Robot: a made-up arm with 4 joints.
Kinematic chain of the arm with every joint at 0, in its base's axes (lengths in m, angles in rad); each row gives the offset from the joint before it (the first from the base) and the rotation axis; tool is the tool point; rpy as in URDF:
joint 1: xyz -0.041 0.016 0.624 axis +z
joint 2: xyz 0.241 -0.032 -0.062 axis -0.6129 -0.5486 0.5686
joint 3: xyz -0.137 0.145 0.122 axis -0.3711 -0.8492 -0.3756
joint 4: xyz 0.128 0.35 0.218 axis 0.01 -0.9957 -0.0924
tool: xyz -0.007 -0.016 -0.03 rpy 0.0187 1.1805 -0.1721
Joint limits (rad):
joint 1: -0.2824..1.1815
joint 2: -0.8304..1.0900
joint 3: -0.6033..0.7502
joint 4: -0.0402..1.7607
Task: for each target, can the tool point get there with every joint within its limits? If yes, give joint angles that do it. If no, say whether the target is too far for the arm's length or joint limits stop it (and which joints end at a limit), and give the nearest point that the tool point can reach.
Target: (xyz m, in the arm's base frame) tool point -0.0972 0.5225 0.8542
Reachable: yes | joints 0.5658 0.0744 -0.1865 0.8869
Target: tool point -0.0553 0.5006 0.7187
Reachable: yes | joints 0.1599 0.4415 -0.4450 0.1603
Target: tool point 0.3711 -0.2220 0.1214
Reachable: no: joint limits stop it (at a limit: joint 1, joint 2, joint 3, joint 4) | nearest point -0.0683 0.4016 0.3798 | short by 0.805 m
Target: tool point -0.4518 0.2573 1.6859
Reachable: no: too far | nearest point -0.2801 0.4872 0.9602 | short by 0.780 m
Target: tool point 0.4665 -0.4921 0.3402
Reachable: no: joint limits stop it (at a limit: joint 1, joint 2, joint 3, joint 4) | nearest point 0.5976 -0.0268 0.9495 | short by 0.778 m
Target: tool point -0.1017 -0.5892 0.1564
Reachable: no: joint limits stop it (at a limit: joint 1, joint 2, joint 3, joint 4) | nearest point -0.4274 0.0300 0.3798 | short by 0.734 m
